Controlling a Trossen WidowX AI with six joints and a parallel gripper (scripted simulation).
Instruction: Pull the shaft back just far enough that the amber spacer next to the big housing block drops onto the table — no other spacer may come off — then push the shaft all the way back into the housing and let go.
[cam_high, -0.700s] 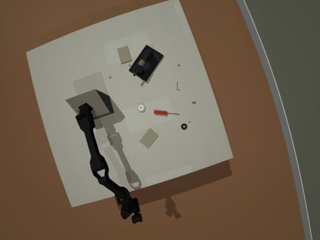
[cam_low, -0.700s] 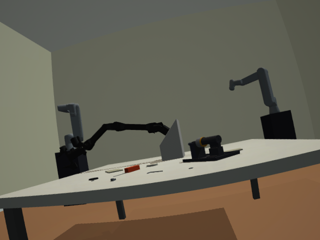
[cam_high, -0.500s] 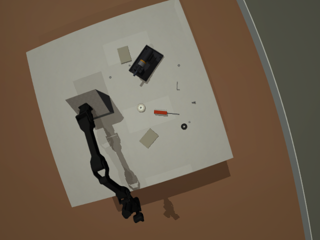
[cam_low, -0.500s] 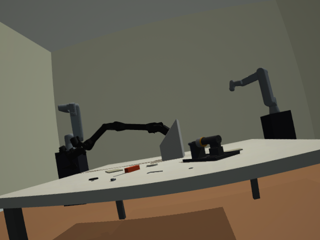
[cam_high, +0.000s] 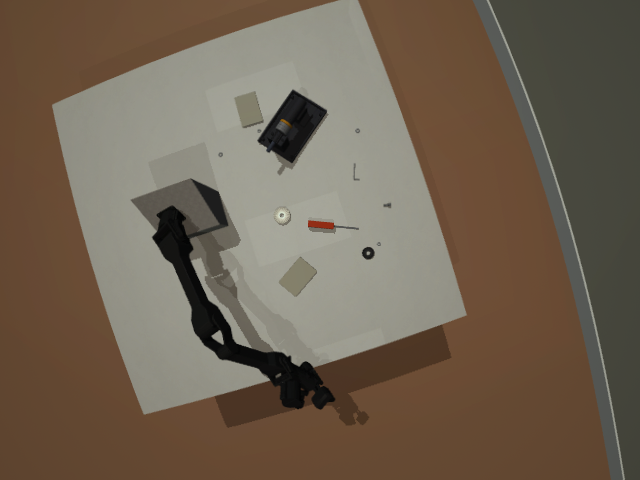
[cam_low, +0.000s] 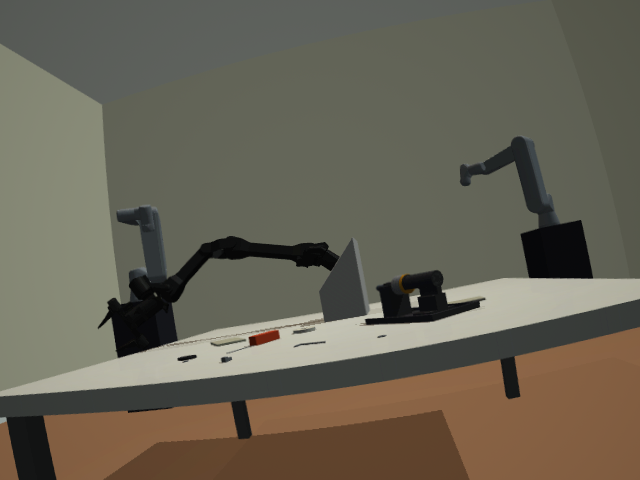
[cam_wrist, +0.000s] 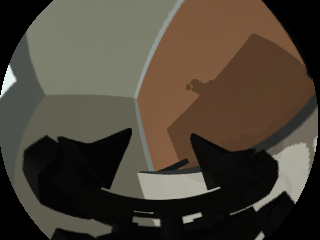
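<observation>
Right now the dark shaft is 210 mm ahead of my gripper tip, 870 mm to the left of it and 20 mm above it. Round my gripper tip: red-handled screwdriver: 260 mm ahead, 520 mm to the left, 50 mm below; then black fixture plate: 280 mm ahead, 920 mm to the left, 10 mm below; then amber spacer: 260 mm ahead, 900 mm to the left, 20 mm above.
</observation>
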